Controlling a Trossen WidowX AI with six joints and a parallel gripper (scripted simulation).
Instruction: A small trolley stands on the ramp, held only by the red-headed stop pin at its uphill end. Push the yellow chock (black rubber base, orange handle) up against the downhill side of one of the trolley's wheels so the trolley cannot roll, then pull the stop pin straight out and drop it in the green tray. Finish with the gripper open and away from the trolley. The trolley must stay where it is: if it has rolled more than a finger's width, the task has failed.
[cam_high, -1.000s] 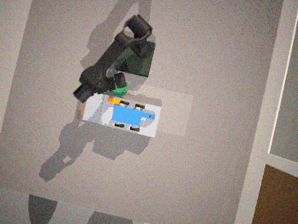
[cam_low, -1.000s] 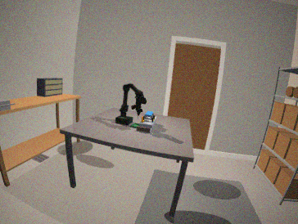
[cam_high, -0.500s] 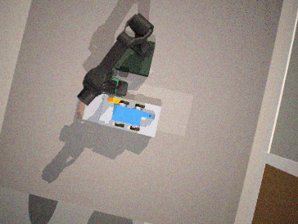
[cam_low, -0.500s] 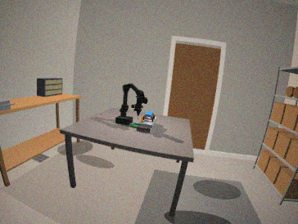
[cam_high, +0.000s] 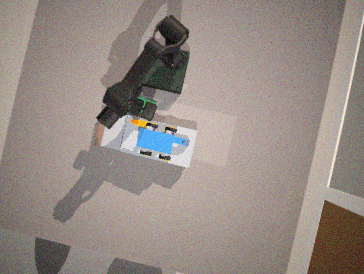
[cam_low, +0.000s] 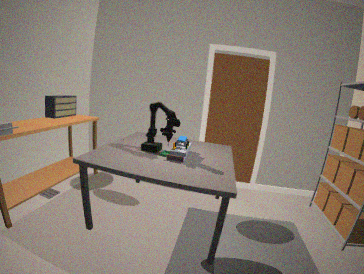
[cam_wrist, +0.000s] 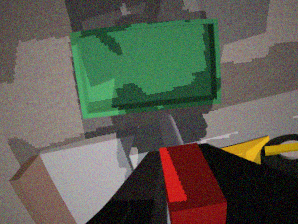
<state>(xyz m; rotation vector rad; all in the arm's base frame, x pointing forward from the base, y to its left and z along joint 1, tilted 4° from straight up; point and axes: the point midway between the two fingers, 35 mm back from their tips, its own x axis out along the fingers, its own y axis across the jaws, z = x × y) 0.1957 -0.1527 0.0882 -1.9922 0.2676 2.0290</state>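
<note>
Right now the green tray is 140 mm below my gripper tip and 20 mm behind it. The rest, counted from my gripper tip: blue trolley 130 mm ahead, 90 mm to the left, 20 mm below; yellow chock 60 mm ahead, 50 mm below, 20 mm to the left; red-headed stop pin right at my gripper tip.
</note>
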